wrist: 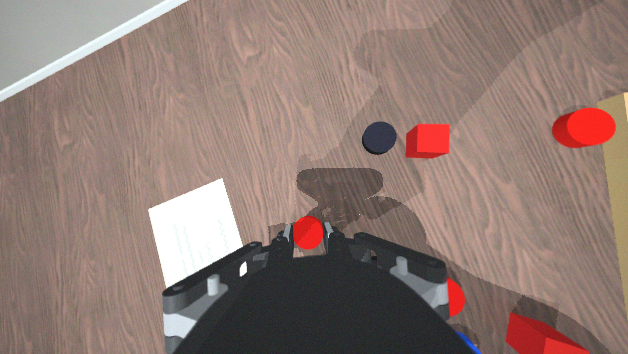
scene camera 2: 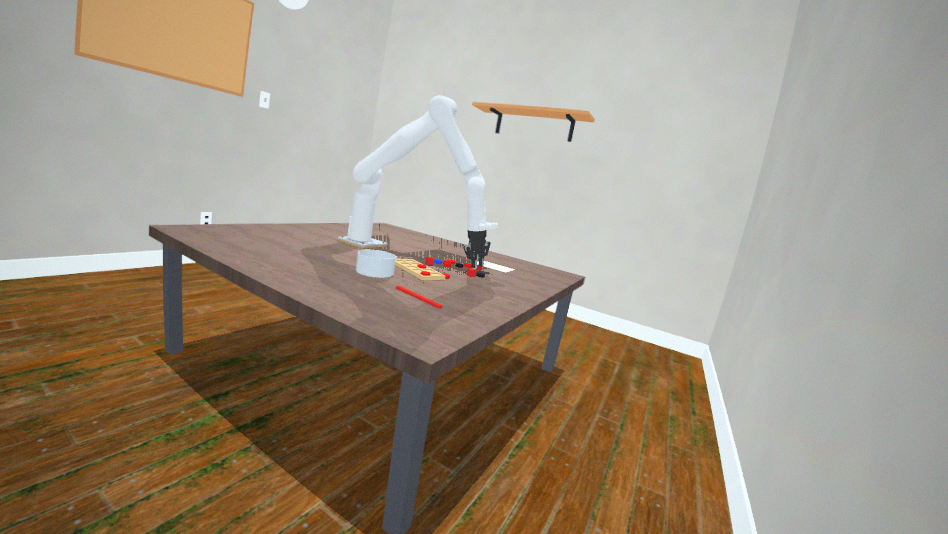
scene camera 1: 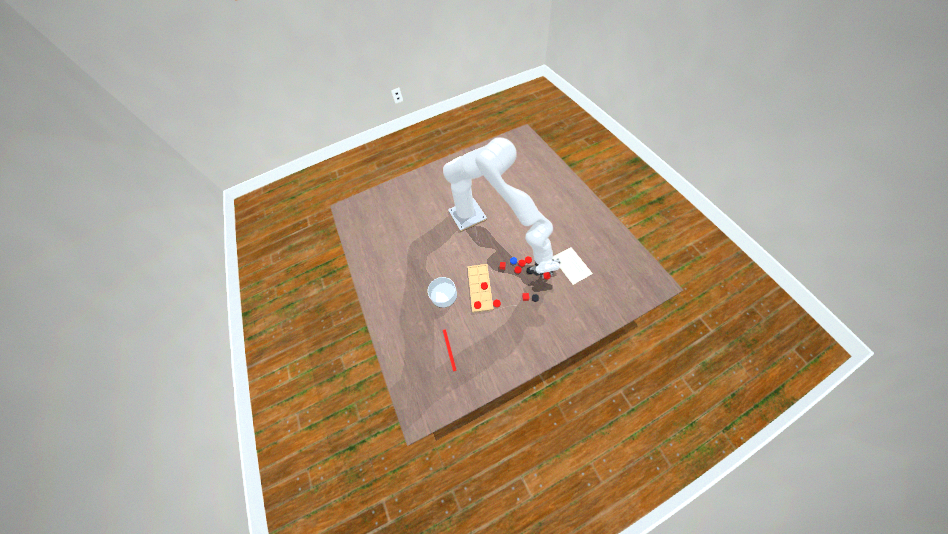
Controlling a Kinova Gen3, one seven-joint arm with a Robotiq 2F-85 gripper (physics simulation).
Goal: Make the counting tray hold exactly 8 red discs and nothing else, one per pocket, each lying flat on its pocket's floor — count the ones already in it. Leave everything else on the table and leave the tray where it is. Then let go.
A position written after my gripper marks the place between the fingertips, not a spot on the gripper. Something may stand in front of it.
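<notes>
In scene camera 1, a white card (scene camera 1: pixel 573 267) rests on the table. Scene camera 1 also shows a tan counting tray (scene camera 1: pixel 478 274). In scene camera 2, a white bowl (scene camera 2: pixel 373 263) rests on the table. The wrist view shows my gripper (wrist: pixel 308 233), the white card (wrist: pixel 196 229) and the tan counting tray (wrist: pixel 607 146); in the wrist view the white bowl is out of frame.
</notes>
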